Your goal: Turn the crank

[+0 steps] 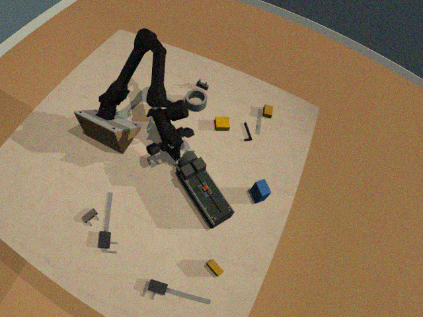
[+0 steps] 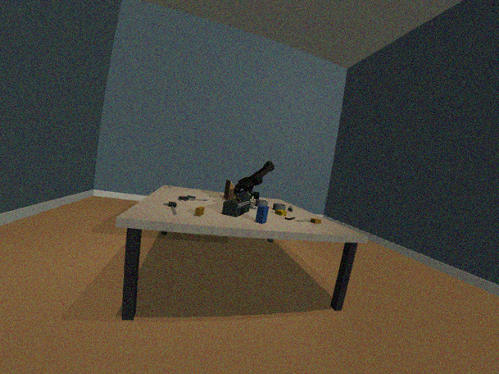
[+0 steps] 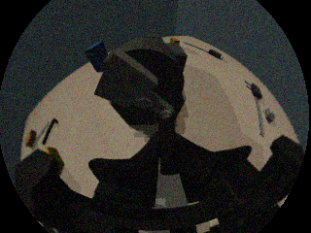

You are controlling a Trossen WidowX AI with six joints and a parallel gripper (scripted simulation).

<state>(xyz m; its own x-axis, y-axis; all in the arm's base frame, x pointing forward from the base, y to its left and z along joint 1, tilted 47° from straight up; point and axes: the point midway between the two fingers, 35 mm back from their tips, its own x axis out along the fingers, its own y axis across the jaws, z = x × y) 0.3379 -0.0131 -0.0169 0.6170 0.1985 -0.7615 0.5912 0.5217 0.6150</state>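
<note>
Right now the crank handle is 10 mm behind my gripper tip, 10 mm to the left of it and 20 mm above it. From my gripper tip the other things lie so: yellow block 100 mm ahead, 260 mm to the left, 30 mm below; then red pointer 140 mm ahead, 80 mm to the right, 40 mm above; then blue cube 340 mm ahead.
</note>
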